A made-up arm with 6 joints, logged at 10 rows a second.
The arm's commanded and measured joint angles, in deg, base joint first. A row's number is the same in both.
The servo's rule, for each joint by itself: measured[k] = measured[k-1] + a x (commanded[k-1-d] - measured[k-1]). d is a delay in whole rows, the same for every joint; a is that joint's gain. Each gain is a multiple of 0.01, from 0.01 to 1. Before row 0 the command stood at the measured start. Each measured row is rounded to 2 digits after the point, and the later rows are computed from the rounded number. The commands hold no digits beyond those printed.
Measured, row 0:
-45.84, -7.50, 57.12, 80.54, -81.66, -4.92
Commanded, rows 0 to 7:
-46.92, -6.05, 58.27, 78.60, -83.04, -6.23
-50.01, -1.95, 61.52, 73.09, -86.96, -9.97
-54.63, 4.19, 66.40, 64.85, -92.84, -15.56
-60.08, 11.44, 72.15, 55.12, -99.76, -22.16
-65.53, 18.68, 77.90, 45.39, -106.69, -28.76
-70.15, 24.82, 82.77, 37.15, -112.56, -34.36
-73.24, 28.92, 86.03, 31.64, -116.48, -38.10
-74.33, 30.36, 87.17, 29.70, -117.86, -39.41
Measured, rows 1 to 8:
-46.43, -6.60, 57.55, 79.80, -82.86, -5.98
-48.40, -3.72, 59.02, 77.25, -86.43, -9.21
-51.83, 1.18, 61.75, 72.54, -92.01, -14.35
-56.37, 7.54, 65.60, 65.92, -98.75, -20.68
-61.41, 14.45, 70.15, 58.12, -105.66, -27.22
-66.22, 20.88, 74.82, 50.15, -111.66, -33.00
-70.08, 25.86, 78.97, 43.12, -115.85, -37.13
-72.42, 28.65, 82.00, 38.02, -117.60, -38.98
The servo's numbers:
d 0
a 0.55 0.62 0.37 0.38 0.87 0.81

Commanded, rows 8 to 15:
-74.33, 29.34, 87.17, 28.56, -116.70, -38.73
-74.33, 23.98, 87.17, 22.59, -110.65, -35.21
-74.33, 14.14, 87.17, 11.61, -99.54, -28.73
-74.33, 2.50, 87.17, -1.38, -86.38, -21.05
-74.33, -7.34, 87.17, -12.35, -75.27, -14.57
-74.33, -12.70, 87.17, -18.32, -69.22, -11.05
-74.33, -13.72, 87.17, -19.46, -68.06, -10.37
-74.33, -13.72, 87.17, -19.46, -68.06, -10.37
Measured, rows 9 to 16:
-73.47, 29.08, 83.91, 34.43, -116.82, -38.78
-73.94, 25.92, 85.12, 29.93, -111.45, -35.89
-74.15, 18.62, 85.88, 22.97, -101.09, -30.09
-74.25, 8.63, 86.36, 13.72, -88.29, -22.77
-74.29, -1.27, 86.66, 3.81, -76.96, -16.13
-74.31, -8.36, 86.85, -4.60, -70.23, -12.02
-74.32, -11.68, 86.97, -10.25, -68.34, -10.68
-74.33, -12.94, 87.04, -13.75, -68.10, -10.43

